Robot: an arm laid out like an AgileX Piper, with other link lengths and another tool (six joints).
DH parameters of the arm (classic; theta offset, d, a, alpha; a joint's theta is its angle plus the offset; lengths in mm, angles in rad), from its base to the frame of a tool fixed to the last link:
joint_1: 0 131.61 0 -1.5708
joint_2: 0.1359 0 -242.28 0
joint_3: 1.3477 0 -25.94 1.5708
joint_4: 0 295.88 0 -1.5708
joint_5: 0 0 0 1.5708
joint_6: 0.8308 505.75 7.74 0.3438
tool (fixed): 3.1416 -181.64 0 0
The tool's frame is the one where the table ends.
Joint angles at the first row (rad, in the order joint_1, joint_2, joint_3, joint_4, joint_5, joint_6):
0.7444 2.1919 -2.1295 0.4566 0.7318 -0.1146
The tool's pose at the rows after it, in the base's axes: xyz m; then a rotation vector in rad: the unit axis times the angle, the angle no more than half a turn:
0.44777 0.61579 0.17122 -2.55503 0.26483 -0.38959
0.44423 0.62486 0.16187 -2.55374 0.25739 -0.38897
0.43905 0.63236 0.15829 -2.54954 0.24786 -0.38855
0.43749 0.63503 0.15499 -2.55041 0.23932 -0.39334
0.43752 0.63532 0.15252 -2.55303 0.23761 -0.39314
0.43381 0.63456 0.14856 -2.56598 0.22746 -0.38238
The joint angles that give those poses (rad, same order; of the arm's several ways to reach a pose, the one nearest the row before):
0.7694 2.2599 -2.1701 0.4586 0.7086 -0.1137
0.7850 2.2837 -2.1751 0.4586 0.6858 -0.1137
0.7993 2.2947 -2.1763 0.4597 0.6697 -0.1138
0.8041 2.3015 -2.1763 0.4597 0.6619 -0.1200
0.8043 2.3055 -2.1771 0.4597 0.6612 -0.1221
0.8043 2.3055 -2.1772 0.4597 0.6770 -0.1253

